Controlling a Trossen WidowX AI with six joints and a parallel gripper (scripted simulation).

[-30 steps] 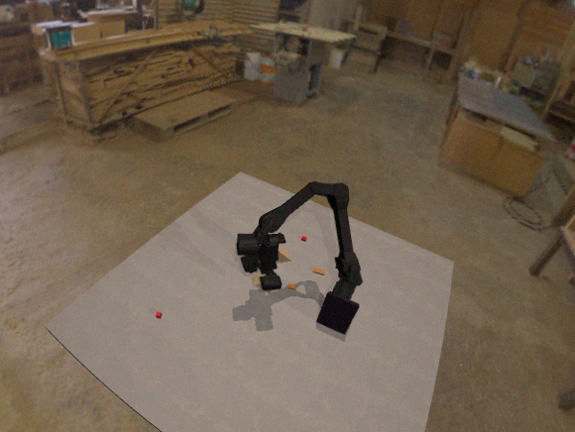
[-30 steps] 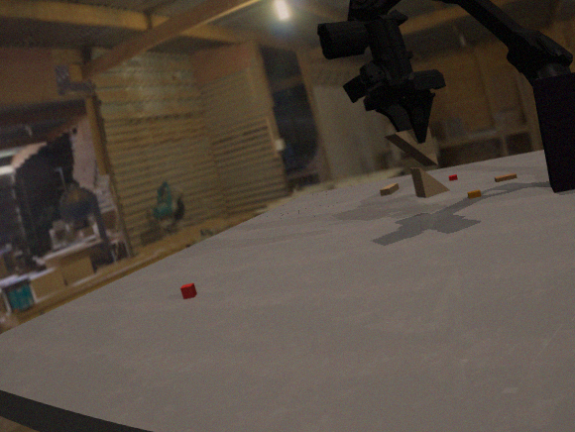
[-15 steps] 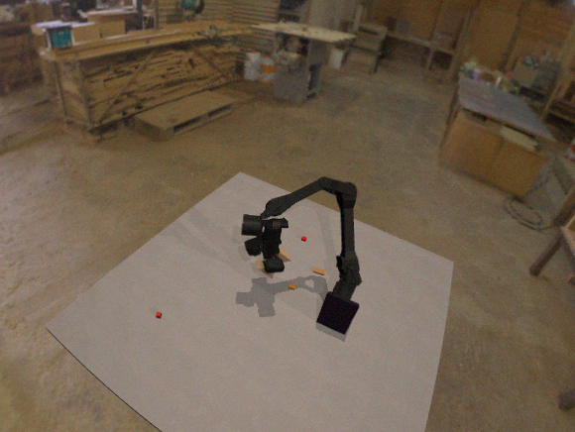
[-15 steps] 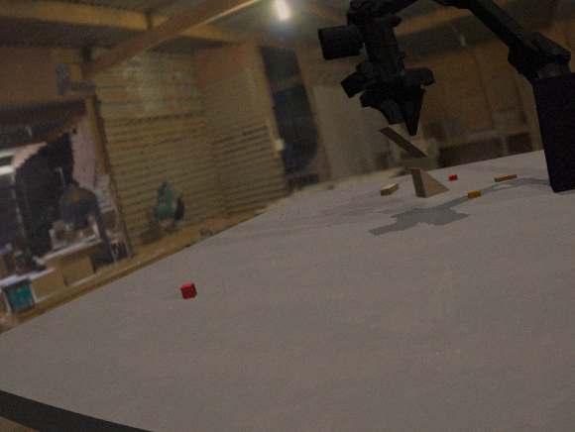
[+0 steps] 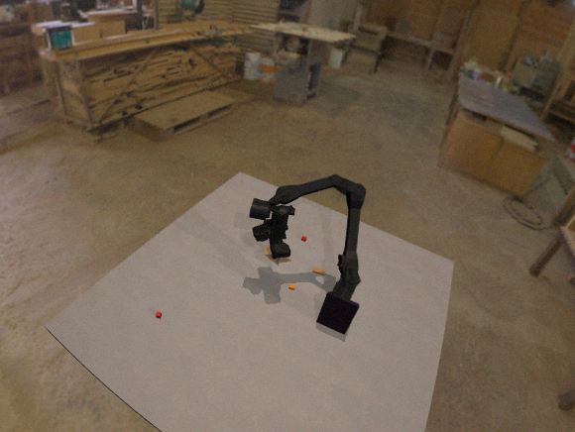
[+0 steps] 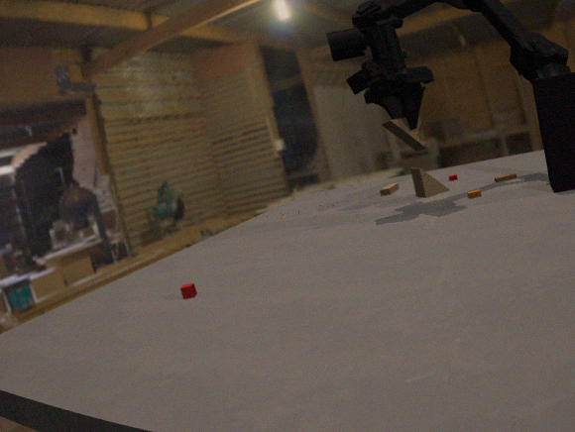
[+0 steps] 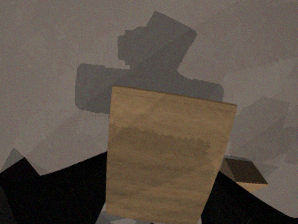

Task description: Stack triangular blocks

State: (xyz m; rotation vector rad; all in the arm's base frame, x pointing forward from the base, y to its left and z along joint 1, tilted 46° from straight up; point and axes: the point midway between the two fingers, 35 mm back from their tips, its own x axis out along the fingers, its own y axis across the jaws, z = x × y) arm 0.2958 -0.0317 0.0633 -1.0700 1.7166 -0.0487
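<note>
My gripper tip is 10 mm short of the triangular block, 130 mm to the left of it and 130 mm above it. Also, from my gripper tip: orange-brown bar 160 mm behind, 140 mm to the right, 140 mm below; then tan bar 130 mm ahead, 280 mm to the right, 130 mm below; then orange piece 100 mm behind, 140 mm below.
</note>
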